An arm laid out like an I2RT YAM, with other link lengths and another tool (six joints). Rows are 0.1 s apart.
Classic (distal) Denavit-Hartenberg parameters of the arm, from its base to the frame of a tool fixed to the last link. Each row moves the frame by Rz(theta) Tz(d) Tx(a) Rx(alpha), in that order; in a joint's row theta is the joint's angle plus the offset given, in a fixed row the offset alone. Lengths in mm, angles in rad.
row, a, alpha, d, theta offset
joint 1, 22, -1.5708, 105.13, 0
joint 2, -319.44, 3.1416, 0, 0
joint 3, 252.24, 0, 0, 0.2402
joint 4, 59.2, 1.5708, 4.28, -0.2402
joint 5, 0, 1.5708, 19.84, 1.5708
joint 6, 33.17, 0.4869, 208.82, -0.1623
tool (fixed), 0, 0, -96.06, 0
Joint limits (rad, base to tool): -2.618..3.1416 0..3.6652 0..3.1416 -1.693..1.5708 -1.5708..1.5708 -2.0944..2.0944
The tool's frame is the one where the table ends.
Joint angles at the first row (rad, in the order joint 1, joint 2, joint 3, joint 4, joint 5, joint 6):
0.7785, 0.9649, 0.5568, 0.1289, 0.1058, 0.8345
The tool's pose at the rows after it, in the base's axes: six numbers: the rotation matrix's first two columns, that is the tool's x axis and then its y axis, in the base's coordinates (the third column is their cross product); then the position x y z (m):
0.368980 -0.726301 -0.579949 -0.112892 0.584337 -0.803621 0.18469 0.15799 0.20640
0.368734 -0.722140 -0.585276 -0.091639 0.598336 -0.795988 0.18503 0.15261 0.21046
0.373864 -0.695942 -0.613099 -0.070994 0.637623 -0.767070 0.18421 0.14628 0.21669
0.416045 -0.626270 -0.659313 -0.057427 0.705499 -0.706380 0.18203 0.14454 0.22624
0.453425 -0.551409 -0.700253 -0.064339 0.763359 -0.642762 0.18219 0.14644 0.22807
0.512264 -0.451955 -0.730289 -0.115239 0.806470 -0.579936 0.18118 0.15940 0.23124
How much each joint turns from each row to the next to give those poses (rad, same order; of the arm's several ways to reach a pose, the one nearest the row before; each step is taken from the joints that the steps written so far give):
-0.0076, -0.0138, 0.0016, 0.0015, 0.0001, 0.0000
-0.0200, -0.0260, -0.0046, 0.0015, -0.0061, -0.0015
-0.0398, -0.0429, -0.0138, 0.0168, -0.0352, 0.0167
-0.0521, -0.0507, -0.0321, 0.0719, -0.0827, 0.0353
-0.0537, -0.0154, -0.0506, 0.1118, -0.0905, 0.0505
-0.0156, 0.0275, -0.0400, 0.1426, -0.0982, 0.0568

